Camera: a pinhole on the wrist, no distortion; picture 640 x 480 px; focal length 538.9 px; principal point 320.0 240.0 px. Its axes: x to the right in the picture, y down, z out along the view. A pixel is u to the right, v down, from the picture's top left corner.
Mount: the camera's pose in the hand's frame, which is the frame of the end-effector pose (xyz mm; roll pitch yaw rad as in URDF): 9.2 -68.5 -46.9 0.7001 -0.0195 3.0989
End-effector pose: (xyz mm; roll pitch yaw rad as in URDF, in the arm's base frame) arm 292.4 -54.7 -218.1 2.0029 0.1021 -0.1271
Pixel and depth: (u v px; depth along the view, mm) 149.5 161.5 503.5
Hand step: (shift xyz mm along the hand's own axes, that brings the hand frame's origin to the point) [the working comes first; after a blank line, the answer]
In the camera's frame: -159.3 -73.3 503.5

191.1 304.6 287.7
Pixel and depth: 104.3 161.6 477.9
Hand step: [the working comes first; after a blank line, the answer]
In the camera's frame: -191.3 -69.5 477.9

221.9 283.8 270.0
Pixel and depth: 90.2 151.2 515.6
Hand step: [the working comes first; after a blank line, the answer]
In the camera's frame: -219.9 -85.0 515.6

252.4 318.6 288.3
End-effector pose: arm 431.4 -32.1 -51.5 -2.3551 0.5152 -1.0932
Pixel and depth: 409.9 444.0 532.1
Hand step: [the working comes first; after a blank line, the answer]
In the camera's frame: 88.8 201.4 532.1

-61.0 123.5 491.4
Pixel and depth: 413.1 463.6 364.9
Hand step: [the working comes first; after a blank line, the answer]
In the camera's frame: 63.0 151.4 364.9

-41.3 53.1 330.9
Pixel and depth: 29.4 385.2 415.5
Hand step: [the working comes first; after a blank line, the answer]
In the camera's frame: -224.1 112.0 415.5

248.4 103.5 338.6
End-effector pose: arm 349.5 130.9 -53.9 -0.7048 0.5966 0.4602
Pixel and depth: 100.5 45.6 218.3
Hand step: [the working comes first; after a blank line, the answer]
In the camera's frame: -88.9 -78.7 218.3

108.9 128.3 67.6
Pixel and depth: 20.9 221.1 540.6
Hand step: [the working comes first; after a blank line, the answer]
In the camera's frame: -300.0 -19.0 540.6

332.2 280.8 348.4
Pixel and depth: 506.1 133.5 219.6
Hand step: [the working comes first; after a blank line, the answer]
In the camera's frame: 75.8 -43.4 219.6

-56.4 109.1 94.5
